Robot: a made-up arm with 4 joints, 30 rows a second.
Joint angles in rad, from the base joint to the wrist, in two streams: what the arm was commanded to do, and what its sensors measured. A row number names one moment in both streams.
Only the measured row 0 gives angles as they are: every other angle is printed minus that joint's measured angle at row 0.
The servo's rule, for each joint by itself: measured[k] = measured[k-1] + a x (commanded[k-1-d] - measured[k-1]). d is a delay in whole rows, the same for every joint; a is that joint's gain. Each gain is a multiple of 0.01, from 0.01 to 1. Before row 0 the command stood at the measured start. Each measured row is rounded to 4 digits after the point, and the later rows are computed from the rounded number. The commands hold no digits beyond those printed.
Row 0, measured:
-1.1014 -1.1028 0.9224 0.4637
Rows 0 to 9, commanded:
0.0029 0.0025 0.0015 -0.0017
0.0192 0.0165 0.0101 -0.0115
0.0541 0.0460 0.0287 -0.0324
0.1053 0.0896 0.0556 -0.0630
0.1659 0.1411 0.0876 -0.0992
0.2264 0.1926 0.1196 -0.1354
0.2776 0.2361 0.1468 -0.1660
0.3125 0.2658 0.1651 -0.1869
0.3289 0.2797 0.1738 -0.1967
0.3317 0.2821 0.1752 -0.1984
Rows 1 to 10, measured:
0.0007 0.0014 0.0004 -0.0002
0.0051 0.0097 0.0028 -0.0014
0.0169 0.0297 0.0093 -0.0048
0.0381 0.0626 0.0209 -0.0112
0.0688 0.1058 0.0376 -0.0209
0.1066 0.1535 0.0581 -0.0335
0.1476 0.1989 0.0803 -0.0481
0.1872 0.2357 0.1015 -0.0634
0.2212 0.2599 0.1196 -0.0781
0.2477 0.2721 0.1335 -0.0913
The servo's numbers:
d 0
a 0.24 0.55 0.25 0.11

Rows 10 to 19, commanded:
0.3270 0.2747 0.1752 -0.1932
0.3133 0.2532 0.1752 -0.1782
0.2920 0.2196 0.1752 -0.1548
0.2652 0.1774 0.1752 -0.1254
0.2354 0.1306 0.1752 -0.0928
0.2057 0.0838 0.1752 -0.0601
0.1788 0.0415 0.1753 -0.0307
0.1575 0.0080 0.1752 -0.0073
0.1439 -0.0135 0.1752 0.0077
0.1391 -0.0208 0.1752 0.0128
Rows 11 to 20, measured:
0.2667 0.2735 0.1439 -0.1025
0.2779 0.2623 0.1517 -0.1108
0.2813 0.2388 0.1576 -0.1156
0.2774 0.2050 0.1620 -0.1167
0.2673 0.1641 0.1653 -0.1141
0.2525 0.1199 0.1678 -0.1082
0.2348 0.0768 0.1697 -0.0997
0.2162 0.0390 0.1711 -0.0895
0.1988 0.0101 0.1721 -0.0788
0.1845 -0.0069 0.1729 -0.0687

